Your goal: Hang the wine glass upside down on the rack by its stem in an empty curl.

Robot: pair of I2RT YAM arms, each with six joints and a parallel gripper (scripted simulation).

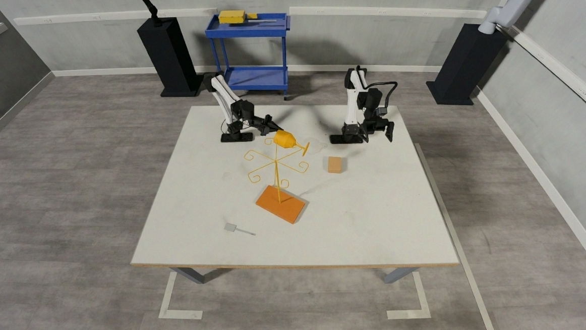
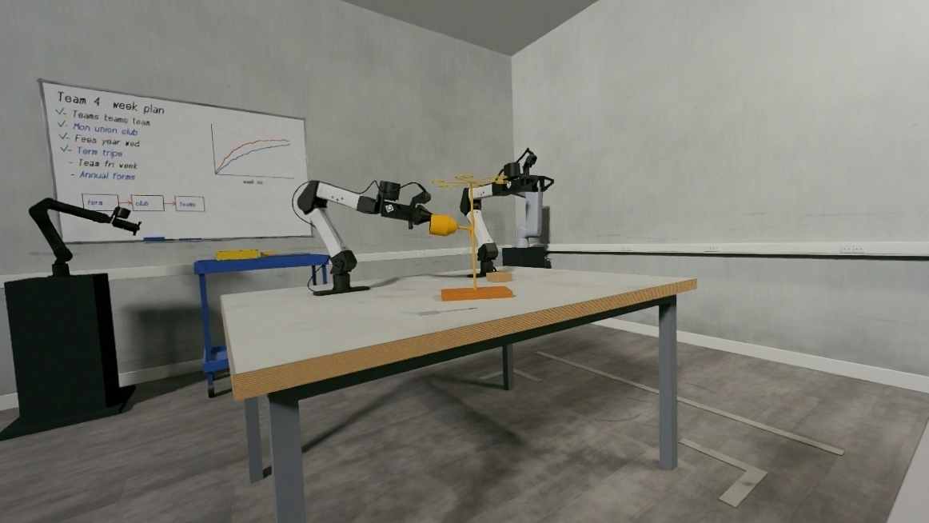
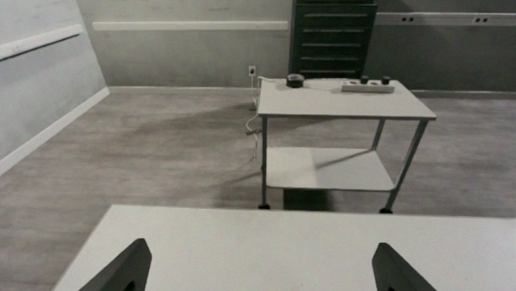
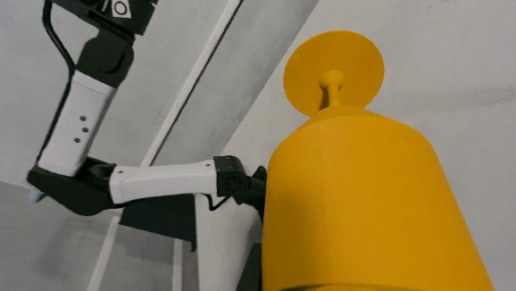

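Observation:
The yellow wine glass is 5 cm ahead of my right hand, 6 cm to the left of it and 4 cm below it. From my right hand the other things lie so: tan block 2 cm ahead, 29 cm to the left, 25 cm below; then flat grey tool 41 cm ahead, 20 cm to the right, 27 cm below.
My left hand is 340 mm to the left of the yellow wine glass, 170 mm above it and 130 mm past it. Also, from my left hand: tan block 390 mm below, 160 mm behind, 120 mm to the right; then flat grey tool 610 mm to the right, 400 mm below, 230 mm ahead.

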